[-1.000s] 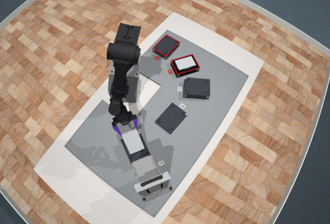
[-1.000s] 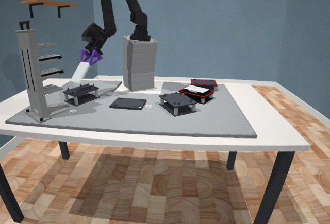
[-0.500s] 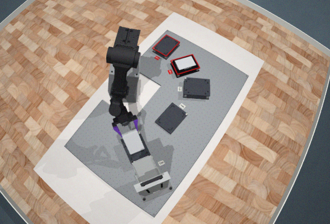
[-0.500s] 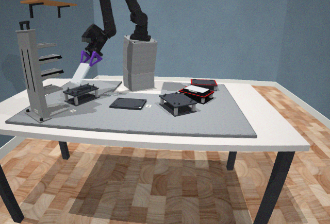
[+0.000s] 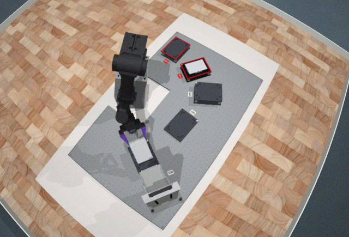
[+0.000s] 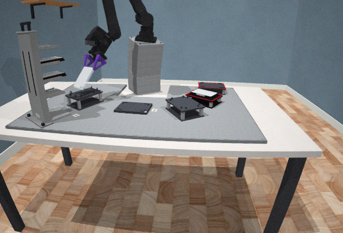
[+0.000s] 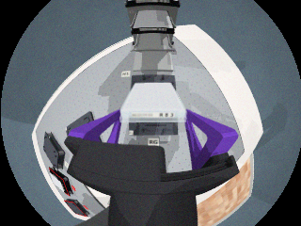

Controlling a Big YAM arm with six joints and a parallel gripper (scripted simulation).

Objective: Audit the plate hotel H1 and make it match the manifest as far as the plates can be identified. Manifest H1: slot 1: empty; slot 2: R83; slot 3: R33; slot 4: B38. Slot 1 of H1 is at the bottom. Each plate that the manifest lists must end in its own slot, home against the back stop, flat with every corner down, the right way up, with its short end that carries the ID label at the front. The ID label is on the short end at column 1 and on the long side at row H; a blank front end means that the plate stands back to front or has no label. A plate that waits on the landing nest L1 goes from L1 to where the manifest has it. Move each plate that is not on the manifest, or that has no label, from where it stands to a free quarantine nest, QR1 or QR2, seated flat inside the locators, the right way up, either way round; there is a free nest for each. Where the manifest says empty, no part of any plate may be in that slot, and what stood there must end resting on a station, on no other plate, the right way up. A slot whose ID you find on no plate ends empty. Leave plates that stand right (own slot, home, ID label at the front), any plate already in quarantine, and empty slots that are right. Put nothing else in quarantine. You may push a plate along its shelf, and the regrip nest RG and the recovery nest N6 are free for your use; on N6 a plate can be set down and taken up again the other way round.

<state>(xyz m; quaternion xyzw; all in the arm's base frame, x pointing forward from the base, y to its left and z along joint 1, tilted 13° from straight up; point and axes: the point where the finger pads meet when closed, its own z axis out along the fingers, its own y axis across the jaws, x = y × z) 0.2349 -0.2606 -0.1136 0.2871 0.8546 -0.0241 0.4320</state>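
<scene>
My hand is 40 mm short of the white plate, 40 mm above it and 20 mm to the left of it. Also, from my hand: plate hotel H1: 260 mm ahead, 160 mm to the right, 10 mm above; regrip nest RG: 130 mm below, 40 mm ahead, 30 mm to the right; flat pad N6: 250 mm to the left, 180 mm below, 100 mm ahead.
</scene>
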